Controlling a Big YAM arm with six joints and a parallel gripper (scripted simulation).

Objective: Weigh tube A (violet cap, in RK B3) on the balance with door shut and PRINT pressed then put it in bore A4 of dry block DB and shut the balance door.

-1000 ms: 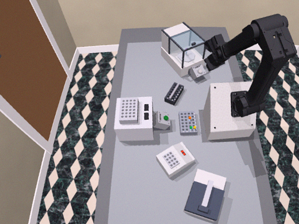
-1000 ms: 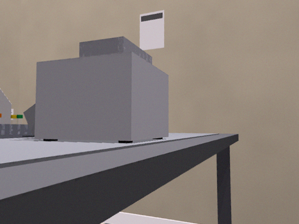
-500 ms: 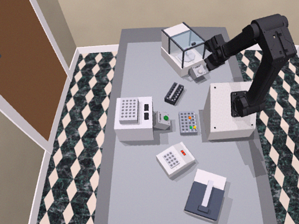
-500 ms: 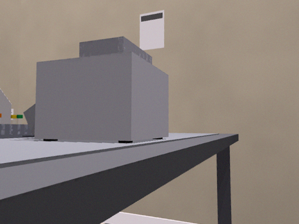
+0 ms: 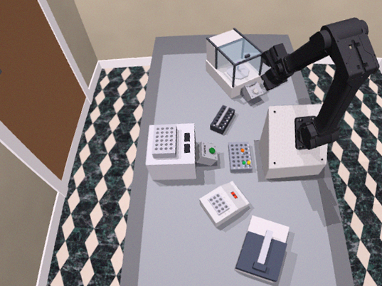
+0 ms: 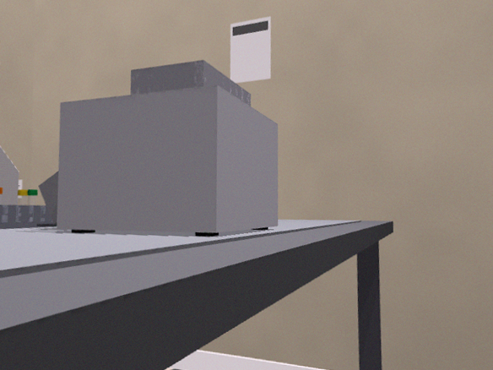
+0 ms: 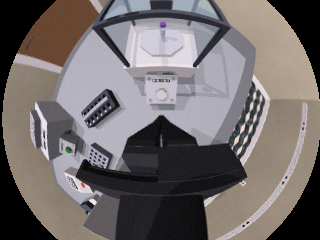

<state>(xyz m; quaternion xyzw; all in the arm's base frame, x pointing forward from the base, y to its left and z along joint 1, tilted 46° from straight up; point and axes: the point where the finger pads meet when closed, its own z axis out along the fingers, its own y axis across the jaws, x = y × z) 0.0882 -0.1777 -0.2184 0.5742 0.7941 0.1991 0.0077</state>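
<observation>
My gripper is now 9 cm above the white PRINT key, 5 cm to the left of it and 2 cm short of it. From my hand the other things lie so: tube rack RK 26 cm to the left, 15 cm ahead, 14 cm below; black magnet block MG 19 cm ahead, 13 cm below, 6 cm to the left; balance door 15 cm to the right, 7 cm ahead, 6 cm above.
</observation>
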